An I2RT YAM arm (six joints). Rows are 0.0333 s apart.
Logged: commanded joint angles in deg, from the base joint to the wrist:
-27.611, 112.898, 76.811, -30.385, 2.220, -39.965
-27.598, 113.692, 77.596, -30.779, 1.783, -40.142
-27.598, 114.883, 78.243, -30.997, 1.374, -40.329
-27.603, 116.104, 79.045, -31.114, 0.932, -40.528
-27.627, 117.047, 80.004, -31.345, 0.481, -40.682
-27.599, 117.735, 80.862, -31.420, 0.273, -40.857
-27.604, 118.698, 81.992, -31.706, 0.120, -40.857
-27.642, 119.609, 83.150, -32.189, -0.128, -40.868
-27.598, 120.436, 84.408, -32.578, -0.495, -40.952
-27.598, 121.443, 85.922, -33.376, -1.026, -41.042
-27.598, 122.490, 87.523, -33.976, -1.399, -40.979
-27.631, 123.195, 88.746, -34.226, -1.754, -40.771
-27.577, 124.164, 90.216, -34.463, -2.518, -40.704
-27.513, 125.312, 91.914, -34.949, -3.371, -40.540
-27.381, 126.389, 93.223, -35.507, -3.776, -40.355
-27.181, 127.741, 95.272, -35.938, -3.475, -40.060
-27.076, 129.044, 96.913, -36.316, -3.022, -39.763
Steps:
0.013, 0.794, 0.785, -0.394, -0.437, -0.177
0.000, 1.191, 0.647, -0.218, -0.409, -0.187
-0.005, 1.221, 0.802, -0.117, -0.442, -0.199
-0.024, 0.943, 0.959, -0.231, -0.451, -0.154
0.028, 0.688, 0.858, -0.075, -0.208, -0.175
-0.005, 0.963, 1.130, -0.286, -0.153, 0.000
-0.038, 0.911, 1.158, -0.483, -0.248, -0.011
0.044, 0.827, 1.258, -0.389, -0.367, -0.084
0.000, 1.007, 1.514, -0.798, -0.531, -0.090
0.000, 1.047, 1.601, -0.600, -0.373, 0.063
-0.033, 0.705, 1.223, -0.250, -0.355, 0.208
0.054, 0.969, 1.470, -0.237, -0.764, 0.067
0.064, 1.148, 1.698, -0.486, -0.853, 0.164
0.132, 1.077, 1.309, -0.558, -0.405, 0.185
0.200, 1.352, 2.049, -0.431, 0.301, 0.295
0.105, 1.303, 1.641, -0.378, 0.453, 0.297

